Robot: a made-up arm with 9 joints.
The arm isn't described. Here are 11 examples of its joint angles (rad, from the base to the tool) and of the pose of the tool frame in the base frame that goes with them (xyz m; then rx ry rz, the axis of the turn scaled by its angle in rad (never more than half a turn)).
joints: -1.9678 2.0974 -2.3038 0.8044 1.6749 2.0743 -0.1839 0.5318 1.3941
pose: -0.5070 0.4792 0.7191 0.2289 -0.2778 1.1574
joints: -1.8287 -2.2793 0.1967 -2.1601 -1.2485 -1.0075 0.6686 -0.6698 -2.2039
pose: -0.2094 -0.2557 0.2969 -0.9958 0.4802 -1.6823
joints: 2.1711 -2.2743 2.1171 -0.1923 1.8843 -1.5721 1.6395 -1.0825 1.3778
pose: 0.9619 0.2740 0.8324 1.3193 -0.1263 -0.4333
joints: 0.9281 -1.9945 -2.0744 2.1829 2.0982 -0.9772 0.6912 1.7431 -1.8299
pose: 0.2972 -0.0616 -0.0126 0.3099 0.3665 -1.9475
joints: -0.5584 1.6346 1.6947 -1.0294 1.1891 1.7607 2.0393 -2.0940 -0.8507
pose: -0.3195 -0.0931 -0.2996 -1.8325 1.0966 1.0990
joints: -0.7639 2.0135 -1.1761 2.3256 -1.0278 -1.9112 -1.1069 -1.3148 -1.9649
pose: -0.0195 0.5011 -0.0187 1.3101 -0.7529 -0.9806
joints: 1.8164 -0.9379 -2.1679 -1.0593 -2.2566 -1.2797 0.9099 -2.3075 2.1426
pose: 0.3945 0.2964 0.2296 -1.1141 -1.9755 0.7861
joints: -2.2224 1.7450 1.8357 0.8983 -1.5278 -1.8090 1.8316 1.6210 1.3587
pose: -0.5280 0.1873 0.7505 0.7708 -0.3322 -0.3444
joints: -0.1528 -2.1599 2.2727 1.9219 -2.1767 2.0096 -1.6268 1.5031 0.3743
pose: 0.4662 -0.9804 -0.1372 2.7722 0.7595 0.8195
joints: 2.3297 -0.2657 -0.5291 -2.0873 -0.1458 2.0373 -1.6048 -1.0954 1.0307
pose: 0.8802 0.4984 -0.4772 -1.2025 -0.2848 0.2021
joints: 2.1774 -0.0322 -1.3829 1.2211 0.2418 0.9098 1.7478 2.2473 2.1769
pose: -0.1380 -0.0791 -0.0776 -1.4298 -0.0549 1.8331
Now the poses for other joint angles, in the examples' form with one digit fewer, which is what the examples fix.
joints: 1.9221 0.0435 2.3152 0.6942 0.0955 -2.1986 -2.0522 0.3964 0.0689
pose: 0.980 -0.950 -0.269 -1.265 0.133 -1.832
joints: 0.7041 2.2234 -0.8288 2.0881 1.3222 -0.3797 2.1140 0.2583 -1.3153
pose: -0.156 0.212 0.419 1.344 0.269 0.469
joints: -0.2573 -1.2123 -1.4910 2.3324 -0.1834 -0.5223 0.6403 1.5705 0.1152
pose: -0.514 -0.254 -0.211 0.365 -0.704 1.776
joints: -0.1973 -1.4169 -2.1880 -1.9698 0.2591 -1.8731 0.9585 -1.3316 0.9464
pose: 0.101 -0.364 -0.302 -0.839 -0.066 -2.086
